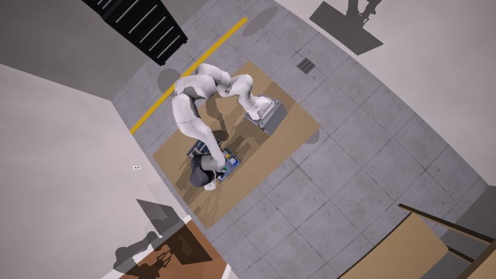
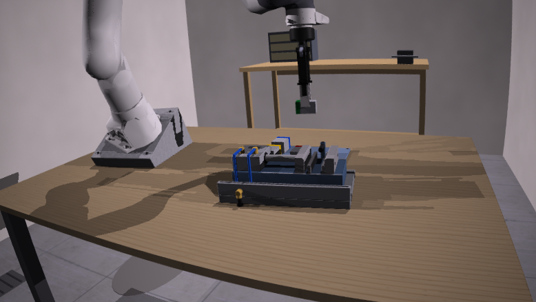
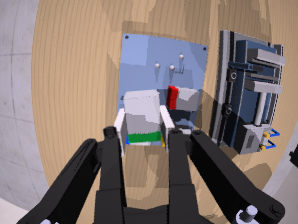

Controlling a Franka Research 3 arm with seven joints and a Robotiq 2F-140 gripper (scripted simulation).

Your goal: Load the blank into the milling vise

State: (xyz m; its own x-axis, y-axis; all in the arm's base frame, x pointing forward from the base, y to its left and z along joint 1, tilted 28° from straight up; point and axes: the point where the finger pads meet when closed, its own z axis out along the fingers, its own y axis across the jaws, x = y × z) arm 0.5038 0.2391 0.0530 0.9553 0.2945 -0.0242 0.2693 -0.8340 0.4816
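The green-ended blank lies 4 cm below my hand. From my hand the other things lie so: blue-ended blank: 9 cm behind, 1 cm to the right, 16 cm below; then red-ended blank: 1 cm ahead, 9 cm to the right, 16 cm below; then blue infeed plate: 5 cm to the right, 18 cm below.
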